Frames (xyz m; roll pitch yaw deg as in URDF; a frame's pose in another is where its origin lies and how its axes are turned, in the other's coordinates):
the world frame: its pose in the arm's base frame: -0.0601 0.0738 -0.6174 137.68 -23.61 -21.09
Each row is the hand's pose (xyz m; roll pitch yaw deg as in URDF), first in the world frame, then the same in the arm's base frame.
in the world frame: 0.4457 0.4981 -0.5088 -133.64 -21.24 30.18
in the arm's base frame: 0.0458 0.0054 0.2131 25.46 -21.49 -60.47
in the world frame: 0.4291 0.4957 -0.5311 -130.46 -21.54 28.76
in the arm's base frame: 0.0321 0.0287 0.2201 27.69 -20.73 -59.27
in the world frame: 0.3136 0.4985 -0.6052 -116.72 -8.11 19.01
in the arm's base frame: -0.0706 0.1195 0.2258 32.24 -28.57 -43.40
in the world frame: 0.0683 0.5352 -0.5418 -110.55 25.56 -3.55
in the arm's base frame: -0.2972 0.1321 0.1072 14.85 -38.20 3.89
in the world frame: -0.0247 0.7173 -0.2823 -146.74 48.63 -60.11
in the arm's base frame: -0.4621 -0.1359 0.0065 -9.85 -16.67 54.77
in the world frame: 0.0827 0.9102 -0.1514 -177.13 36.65 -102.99
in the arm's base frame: -0.4657 -0.3818 0.0798 -11.87 8.63 76.54
